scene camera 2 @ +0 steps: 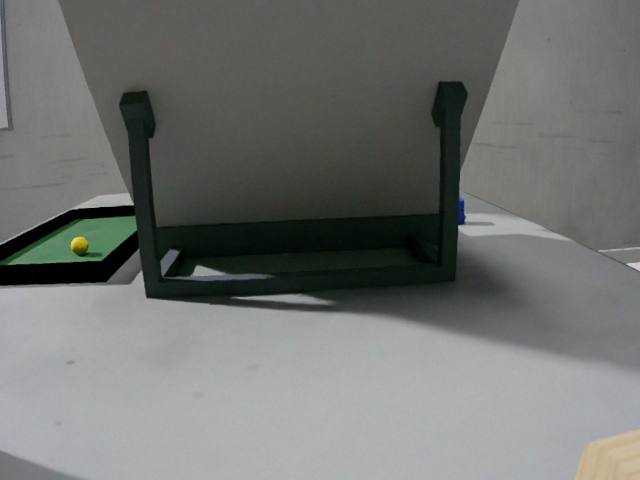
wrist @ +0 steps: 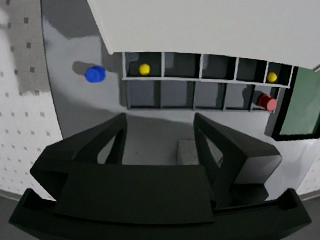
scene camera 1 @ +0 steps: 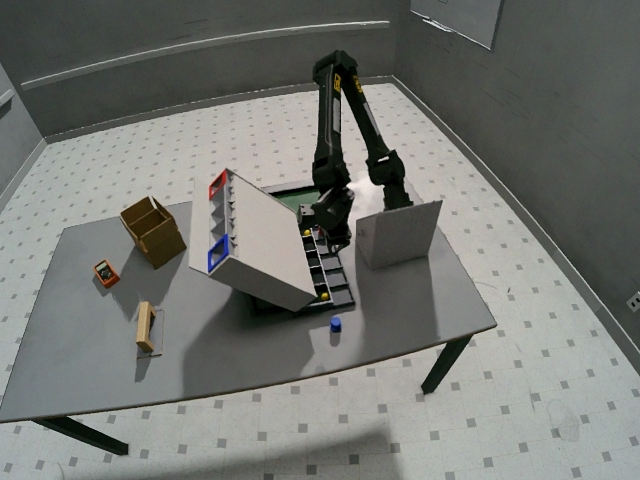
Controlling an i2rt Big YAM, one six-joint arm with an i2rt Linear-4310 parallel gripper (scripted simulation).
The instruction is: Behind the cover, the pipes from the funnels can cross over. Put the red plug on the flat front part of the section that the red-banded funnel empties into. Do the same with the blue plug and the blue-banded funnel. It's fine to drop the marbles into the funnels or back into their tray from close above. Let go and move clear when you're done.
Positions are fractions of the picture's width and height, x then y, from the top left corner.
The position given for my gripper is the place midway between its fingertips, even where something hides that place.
I see my gripper (wrist: 0.50,0.49) and a cardboard box (scene camera 1: 0.25,0.51).
Scene camera 2 does not show the cardboard box: it is out of frame. The wrist view misses the cardboard box: it is out of frame.
